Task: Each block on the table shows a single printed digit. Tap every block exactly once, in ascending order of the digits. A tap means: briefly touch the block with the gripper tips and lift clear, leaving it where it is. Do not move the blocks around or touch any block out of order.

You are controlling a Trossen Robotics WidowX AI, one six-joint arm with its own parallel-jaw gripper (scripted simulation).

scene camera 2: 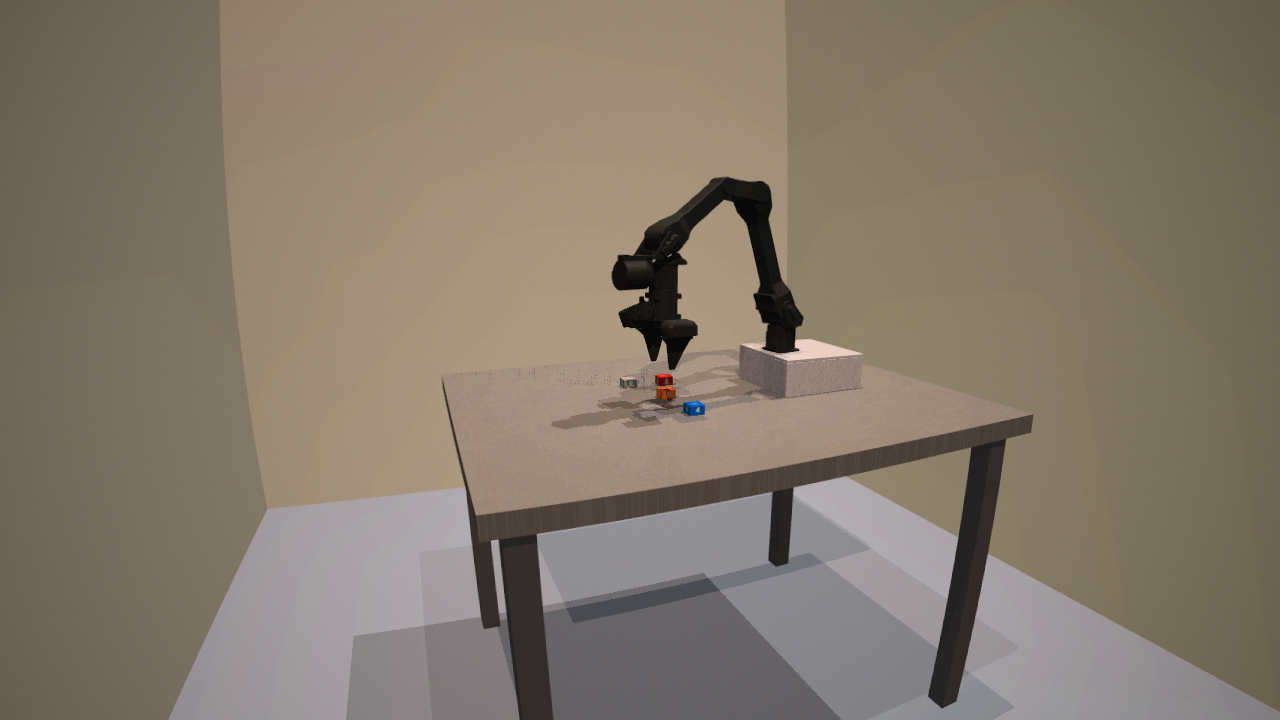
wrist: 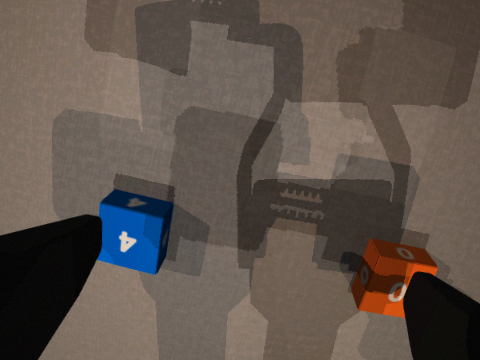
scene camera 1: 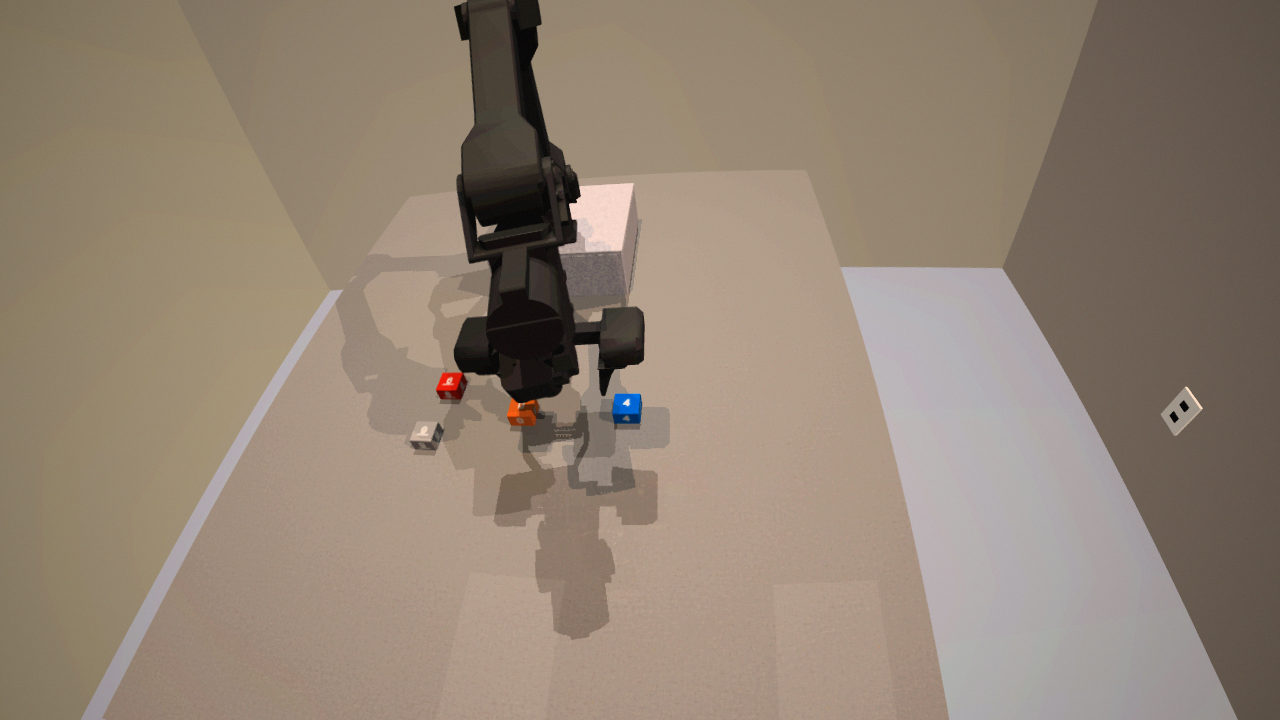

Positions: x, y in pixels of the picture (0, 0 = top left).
my gripper: scene camera 2; wrist 256, 262; scene camera 1
same spot on my gripper: point(scene camera 1: 605, 371) = point(scene camera 2: 667, 346)
